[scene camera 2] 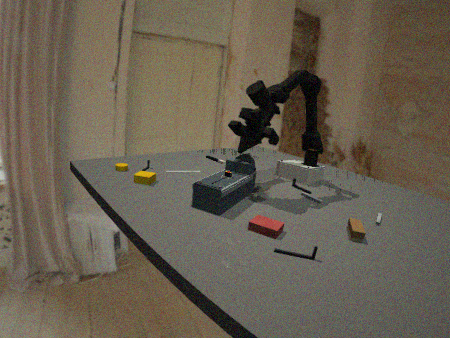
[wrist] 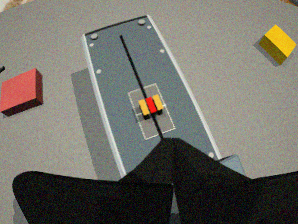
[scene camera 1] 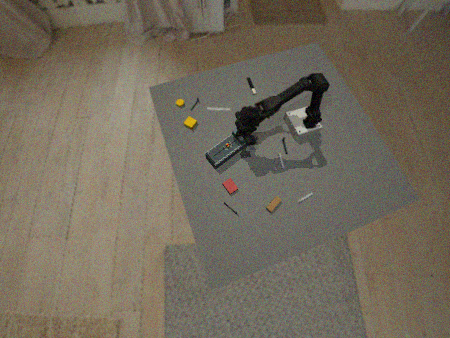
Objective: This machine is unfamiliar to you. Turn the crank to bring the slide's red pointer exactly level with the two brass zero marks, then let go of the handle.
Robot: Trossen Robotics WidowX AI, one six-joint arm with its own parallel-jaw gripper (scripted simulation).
Labels:
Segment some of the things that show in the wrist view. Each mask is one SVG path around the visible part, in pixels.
My gripper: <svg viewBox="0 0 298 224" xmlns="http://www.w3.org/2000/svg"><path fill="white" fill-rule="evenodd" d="M12 181L13 193L15 193L16 200L19 202L28 224L169 224L170 210L172 210L173 188L174 193L176 193L178 210L180 210L178 214L180 214L181 224L298 224L297 171L282 173L282 175L257 177L254 180L249 179L249 177L239 175L233 169L227 168L226 165L222 165L220 161L214 160L213 157L205 155L200 149L193 148L192 145L186 143L180 137L172 137L172 139L170 137L162 137L156 144L156 147L152 149L152 152L146 156L146 159L138 164L132 172L126 173L125 177L118 181L81 179L81 177L57 176L55 173L36 171L20 173Z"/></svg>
A yellow block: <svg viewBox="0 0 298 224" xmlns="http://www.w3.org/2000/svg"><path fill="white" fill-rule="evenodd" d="M274 26L267 34L263 35L258 45L261 45L275 61L278 61L278 64L282 64L282 61L287 59L287 56L290 55L290 52L293 51L297 44L281 28Z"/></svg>

